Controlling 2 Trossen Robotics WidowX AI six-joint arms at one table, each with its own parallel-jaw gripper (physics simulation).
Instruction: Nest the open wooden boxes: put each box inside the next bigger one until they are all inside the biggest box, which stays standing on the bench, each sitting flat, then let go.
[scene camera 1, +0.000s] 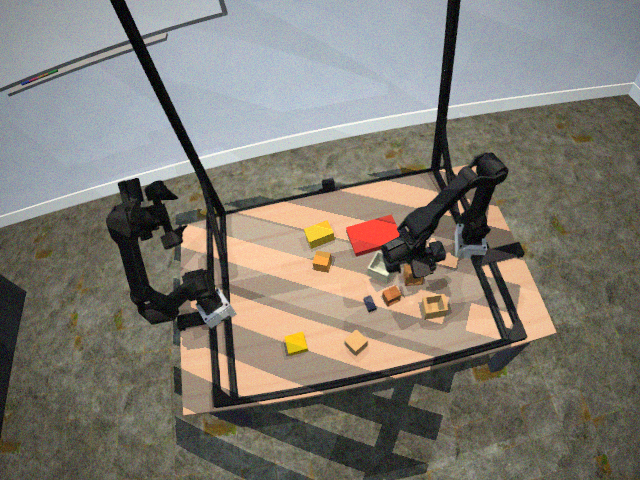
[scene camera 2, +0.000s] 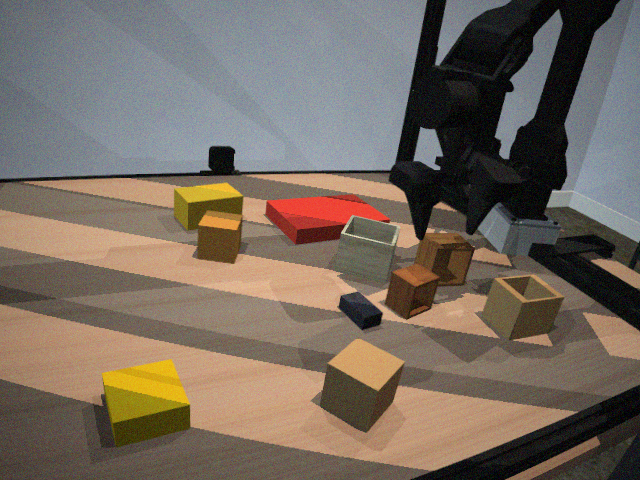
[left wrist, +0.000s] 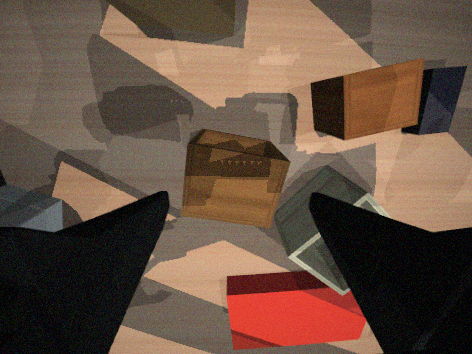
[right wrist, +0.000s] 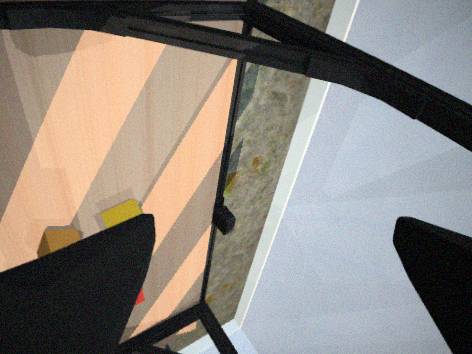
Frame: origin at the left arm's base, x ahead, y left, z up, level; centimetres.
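Where they show: left gripper, fingertip midpoint: (scene camera 2: 444, 236) (left wrist: 240, 199); right gripper, fingertip midpoint: (scene camera 1: 181, 211) (right wrist: 275, 228); left arm's base at its link origin: (scene camera 1: 472, 236) (scene camera 2: 523, 211); right arm's base at its link origin: (scene camera 1: 211, 304).
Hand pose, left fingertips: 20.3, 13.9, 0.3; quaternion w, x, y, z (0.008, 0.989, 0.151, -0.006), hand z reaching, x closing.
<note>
Things, the pixels of their top centre, and the offset from my left fingertips, as dx, dy, dz.
- open tan box at its top centre: (scene camera 2: 529, 287) (scene camera 1: 435, 303) -7.5, +11.1, -0.9
- pale green open box at its top centre: (left wrist: 353, 251) (scene camera 2: 371, 229) (scene camera 1: 382, 263) +9.9, -2.0, -0.7
- brown box at its top centre: (left wrist: 232, 190) (scene camera 2: 448, 240) (scene camera 1: 414, 270) -0.6, +0.2, -0.5
- smaller reddish-brown box at its top centre: (left wrist: 382, 101) (scene camera 2: 416, 274) (scene camera 1: 391, 292) +6.2, +8.0, -1.7
- red slab at its top centre: (left wrist: 300, 320) (scene camera 2: 328, 209) (scene camera 1: 374, 233) +13.6, -15.7, -3.9
- navy block at its top centre: (left wrist: 441, 102) (scene camera 2: 361, 303) (scene camera 1: 369, 302) +13.1, +10.4, -4.7
- orange block at its top centre: (scene camera 2: 221, 219) (right wrist: 64, 263) (scene camera 1: 321, 257) +30.2, -3.0, -1.4
- tan block at its top centre: (scene camera 2: 367, 362) (scene camera 1: 356, 340) +15.9, +24.5, -1.4
An open tan box (scene camera 1: 435, 313) (scene camera 2: 516, 316) (left wrist: 200, 17) stands upright at the right. A pale green open box (scene camera 1: 379, 276) (scene camera 2: 366, 255) (left wrist: 305, 212) stands upright beside the red slab. A brown box (scene camera 1: 413, 279) (scene camera 2: 430, 253) (left wrist: 230, 197) lies on its side, its opening facing front right in scene camera 2. A smaller reddish-brown box (scene camera 1: 391, 297) (scene camera 2: 400, 291) (left wrist: 382, 100) also lies on its side. My left gripper (scene camera 1: 408, 267) (scene camera 2: 445, 231) (left wrist: 240, 199) is open and empty above the brown box. My right gripper (scene camera 1: 178, 212) (right wrist: 275, 228) is open, high at the left.
A red slab (scene camera 1: 372, 235) (scene camera 2: 320, 217) (left wrist: 295, 317) lies behind the boxes. A navy block (scene camera 1: 369, 303) (scene camera 2: 360, 310) lies beside the smallest box. Yellow blocks (scene camera 1: 319, 234) (scene camera 1: 296, 343), an orange block (scene camera 1: 322, 261) and a tan block (scene camera 1: 356, 342) stand apart. Black frame bars border the bench.
</note>
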